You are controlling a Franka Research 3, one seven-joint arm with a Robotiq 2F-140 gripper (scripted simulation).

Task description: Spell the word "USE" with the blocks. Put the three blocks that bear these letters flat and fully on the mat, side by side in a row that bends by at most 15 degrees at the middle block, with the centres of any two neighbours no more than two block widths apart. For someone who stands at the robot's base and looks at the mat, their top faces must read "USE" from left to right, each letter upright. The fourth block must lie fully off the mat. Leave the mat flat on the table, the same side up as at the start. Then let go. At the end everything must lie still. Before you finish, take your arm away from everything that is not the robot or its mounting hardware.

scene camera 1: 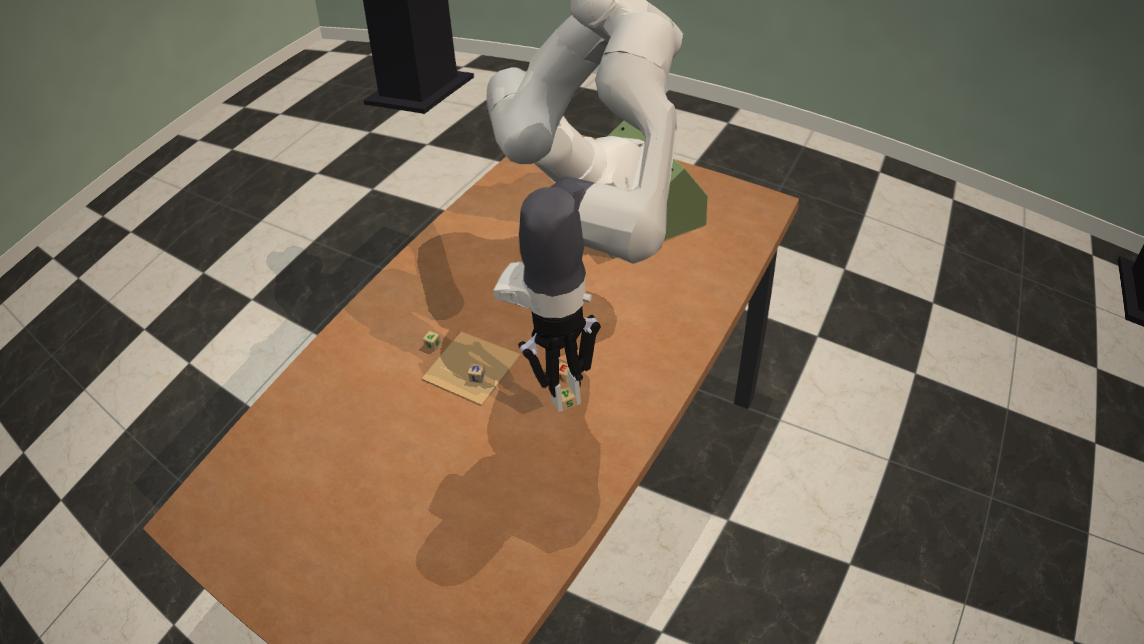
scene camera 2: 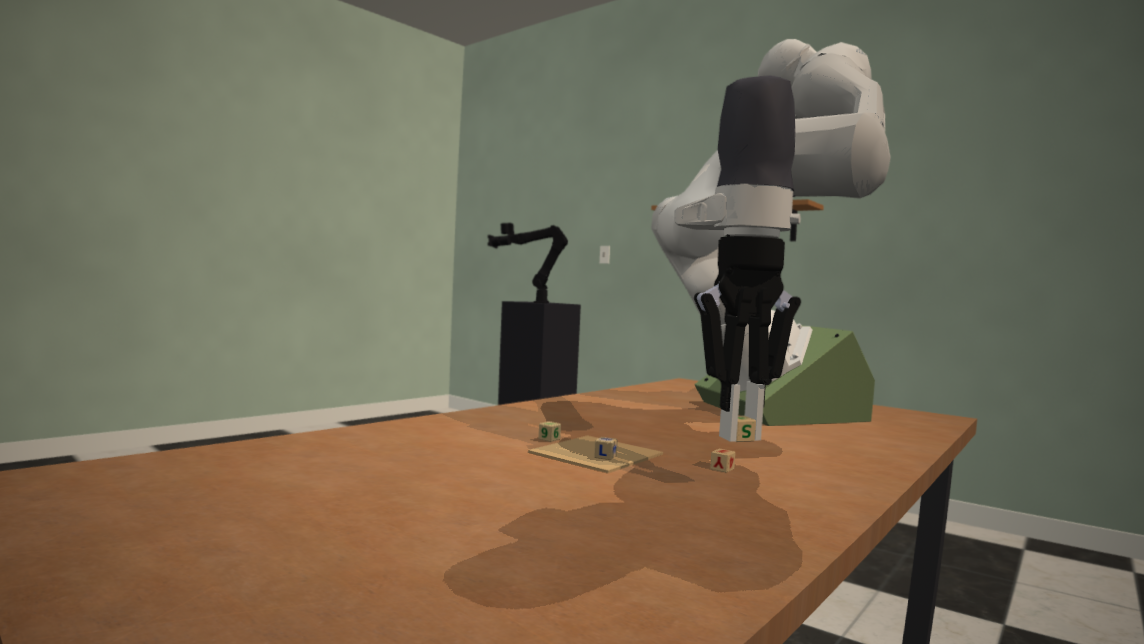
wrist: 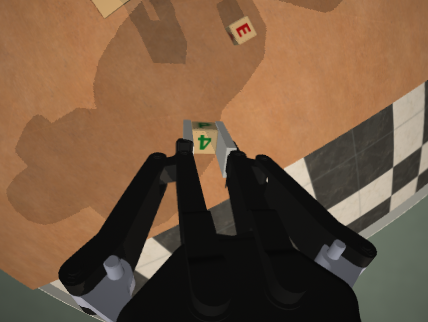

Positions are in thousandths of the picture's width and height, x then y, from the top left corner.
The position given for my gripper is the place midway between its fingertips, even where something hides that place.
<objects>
my gripper: scene camera 1 495, 625; scene camera 2 646, 681; wrist 473, 411
</objects>
